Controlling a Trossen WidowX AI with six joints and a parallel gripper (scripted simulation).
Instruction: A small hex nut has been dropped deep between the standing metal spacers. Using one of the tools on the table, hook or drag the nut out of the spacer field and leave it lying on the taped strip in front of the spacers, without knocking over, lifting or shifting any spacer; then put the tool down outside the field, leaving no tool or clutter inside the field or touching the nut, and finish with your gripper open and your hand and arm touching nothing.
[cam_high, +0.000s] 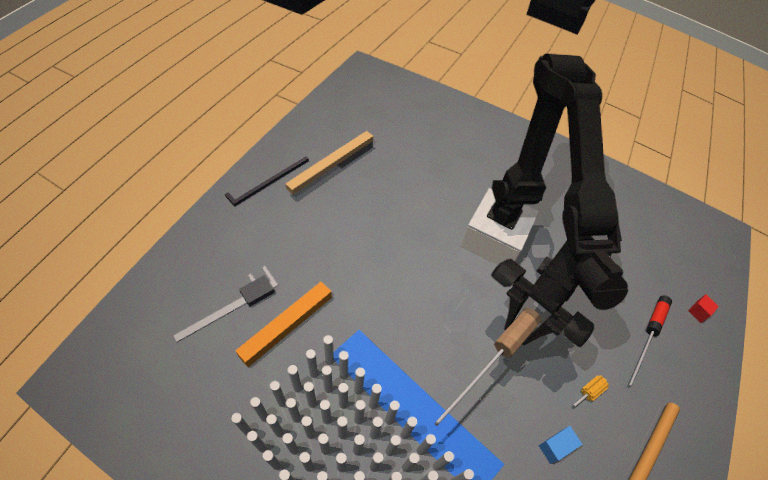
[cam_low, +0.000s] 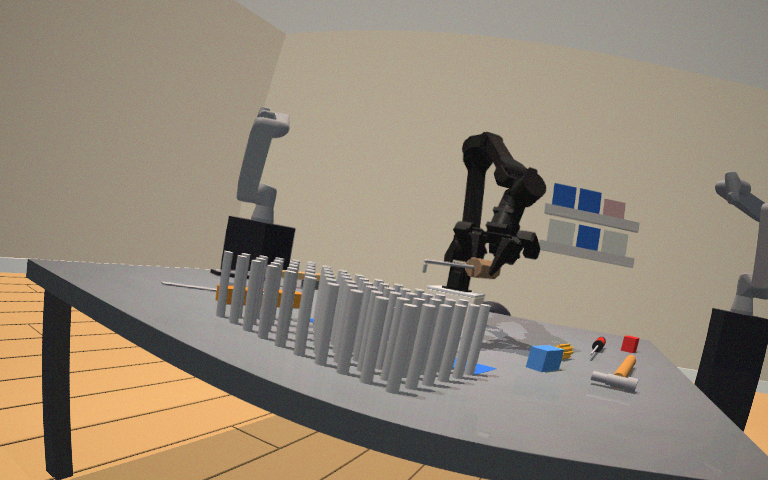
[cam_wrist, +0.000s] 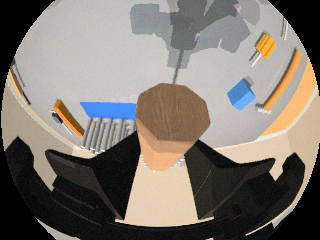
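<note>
Right now my gripper tip is 16 cm short of the blue taped strip, 9 cm to the left of it and 15 cm above it. The rest, counted from my gripper tip: yellow bit: 5 cm behind, 20 cm to the left, 13 cm below; blue block: 8 cm ahead, 18 cm to the left, 13 cm below; wood-handled pick: 10 cm ahead, 2 cm to the right.
</note>
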